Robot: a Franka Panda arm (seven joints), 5 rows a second.
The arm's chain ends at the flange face. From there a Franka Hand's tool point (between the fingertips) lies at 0.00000 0.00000 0.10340 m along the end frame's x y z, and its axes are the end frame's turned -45 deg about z.
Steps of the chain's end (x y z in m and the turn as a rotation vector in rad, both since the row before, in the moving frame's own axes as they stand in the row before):
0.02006, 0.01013, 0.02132, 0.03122, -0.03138, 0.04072
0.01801, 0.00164, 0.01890, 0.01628, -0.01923, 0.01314
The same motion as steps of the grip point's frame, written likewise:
0.00710, 0.01677, 0.02122, 0.04426, -0.00011, 0.04072
0.01138, 0.01130, 0.01887, 0.02511, -0.00209, 0.01314

